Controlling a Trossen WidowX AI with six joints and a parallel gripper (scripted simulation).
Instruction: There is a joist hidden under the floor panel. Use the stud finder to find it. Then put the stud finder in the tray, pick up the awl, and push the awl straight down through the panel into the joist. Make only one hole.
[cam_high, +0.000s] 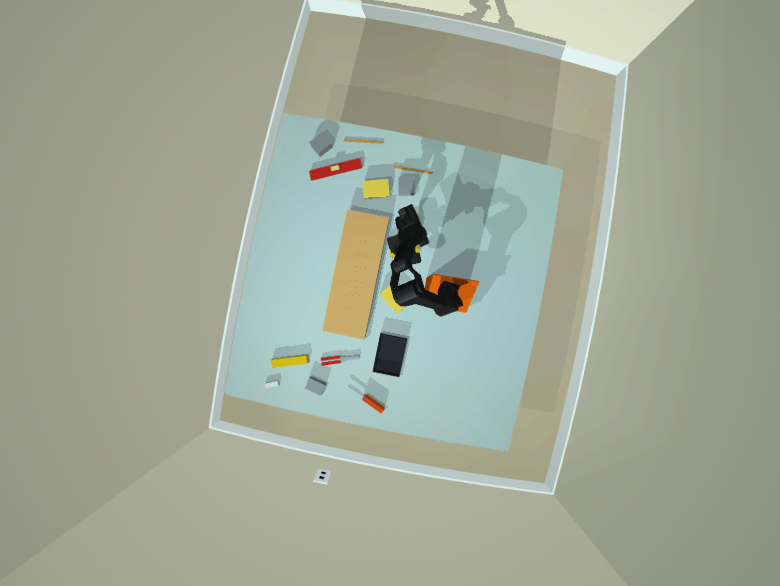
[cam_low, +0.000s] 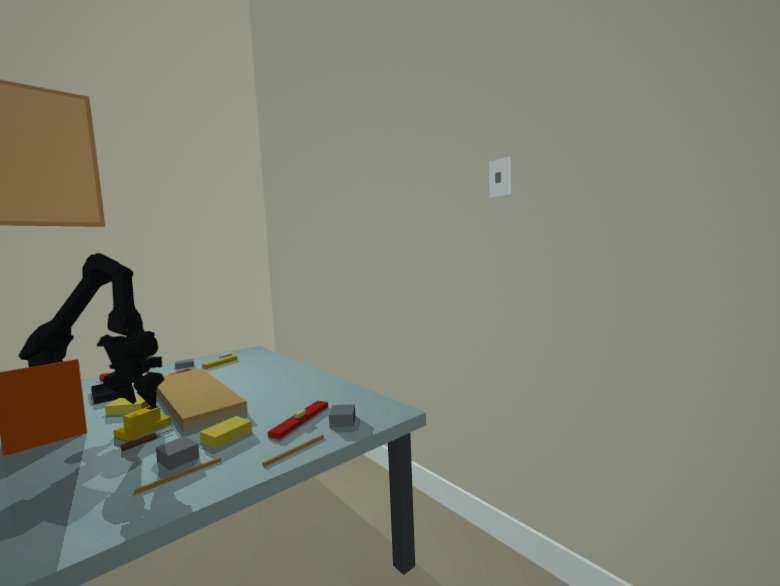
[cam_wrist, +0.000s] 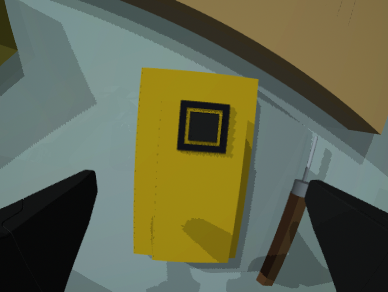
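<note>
Now: the yellow stud finder 3 cm below my gripper tip and 1 cm ahead of it. Also, from my gripper tip: awl: 9 cm to the right, 7 cm below, 1 cm ahead; red level: 37 cm ahead, 25 cm to the right, 6 cm below; dark tray: 46 cm to the left, 8 cm behind, 6 cm below.
</note>
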